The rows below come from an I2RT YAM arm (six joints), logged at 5 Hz.
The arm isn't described. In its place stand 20 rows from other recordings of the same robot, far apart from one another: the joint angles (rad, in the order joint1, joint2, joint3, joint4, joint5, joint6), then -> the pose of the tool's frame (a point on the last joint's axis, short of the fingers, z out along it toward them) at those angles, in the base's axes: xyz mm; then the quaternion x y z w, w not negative.
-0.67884, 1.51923, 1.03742, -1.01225, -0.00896, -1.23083 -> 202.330, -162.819, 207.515, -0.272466, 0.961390, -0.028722, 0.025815
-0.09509, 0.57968, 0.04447, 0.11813, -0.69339, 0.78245 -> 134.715, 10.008, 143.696, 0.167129, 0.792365, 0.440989, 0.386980
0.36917, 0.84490, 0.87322, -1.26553, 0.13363, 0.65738 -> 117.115, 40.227, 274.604, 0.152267, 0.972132, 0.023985, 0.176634
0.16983, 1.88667, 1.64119, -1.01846, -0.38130, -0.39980 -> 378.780, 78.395, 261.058, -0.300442, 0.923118, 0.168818, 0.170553
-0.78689, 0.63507, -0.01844, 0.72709, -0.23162, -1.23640 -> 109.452, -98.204, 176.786, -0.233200, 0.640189, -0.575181, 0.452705
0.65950, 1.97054, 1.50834, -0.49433, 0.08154, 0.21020 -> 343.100, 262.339, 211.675, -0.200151, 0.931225, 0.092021, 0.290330
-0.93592, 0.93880, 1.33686, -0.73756, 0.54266, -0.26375 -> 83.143, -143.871, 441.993, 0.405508, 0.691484, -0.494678, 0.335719
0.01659, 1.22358, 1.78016, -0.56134, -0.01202, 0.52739 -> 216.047, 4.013, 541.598, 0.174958, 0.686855, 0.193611, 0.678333
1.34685, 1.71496, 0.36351, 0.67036, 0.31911, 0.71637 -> 67.197, 244.739, 80.812, -0.211314, 0.868489, 0.290948, 0.341208
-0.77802, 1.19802, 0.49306, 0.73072, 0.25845, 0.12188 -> 177.183, -187.361, 249.100, 0.384120, 0.583096, -0.313977, 0.643327
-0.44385, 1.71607, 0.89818, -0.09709, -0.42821, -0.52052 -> 308.343, -130.246, 152.653, -0.103835, 0.921799, 0.032281, 0.372105
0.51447, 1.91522, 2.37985, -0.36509, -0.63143, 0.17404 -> 340.934, 216.850, 535.627, -0.334932, 0.589672, 0.433989, 0.593094
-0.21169, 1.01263, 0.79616, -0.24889, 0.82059, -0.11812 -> 209.780, -71.721, 299.313, 0.245684, 0.769814, -0.413912, 0.419168
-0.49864, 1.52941, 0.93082, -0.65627, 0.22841, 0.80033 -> 241.220, -140.532, 185.495, 0.607632, 0.770514, -0.087774, 0.171424
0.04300, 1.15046, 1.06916, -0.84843, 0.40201, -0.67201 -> 225.572, -4.236, 308.861, -0.266500, 0.893174, -0.275695, 0.234969
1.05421, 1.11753, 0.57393, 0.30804, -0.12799, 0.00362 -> 120.218, 220.839, 249.964, -0.427251, 0.658176, 0.355124, 0.508083
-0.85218, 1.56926, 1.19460, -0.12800, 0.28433, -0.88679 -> 232.348, -280.824, 291.568, 0.057369, 0.853180, -0.463669, 0.231955
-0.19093, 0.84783, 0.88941, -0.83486, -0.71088, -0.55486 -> 159.993, -7.265, 309.631, -0.286721, 0.829345, 0.170446, 0.448248
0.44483, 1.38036, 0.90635, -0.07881, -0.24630, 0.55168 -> 274.077, 140.267, 257.296, -0.013496, 0.868585, 0.325337, 0.373543
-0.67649, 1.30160, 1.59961, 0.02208, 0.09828, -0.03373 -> 208.539, -171.910, 531.716, 0.222471, 0.542162, -0.308515, 0.749257
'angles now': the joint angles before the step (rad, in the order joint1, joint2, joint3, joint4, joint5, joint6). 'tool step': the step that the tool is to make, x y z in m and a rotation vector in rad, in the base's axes. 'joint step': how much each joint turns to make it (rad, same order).
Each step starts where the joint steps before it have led.
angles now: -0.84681, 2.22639, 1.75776, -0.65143, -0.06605, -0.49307
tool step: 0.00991, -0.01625, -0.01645, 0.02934, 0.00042, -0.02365
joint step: -0.00752, 0.10145, 0.10906, -0.02831, -0.01034, 0.02277
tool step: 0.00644, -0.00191, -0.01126, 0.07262, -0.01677, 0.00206
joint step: 0.00332, 0.05267, 0.05330, -0.04166, -0.05491, 0.02534
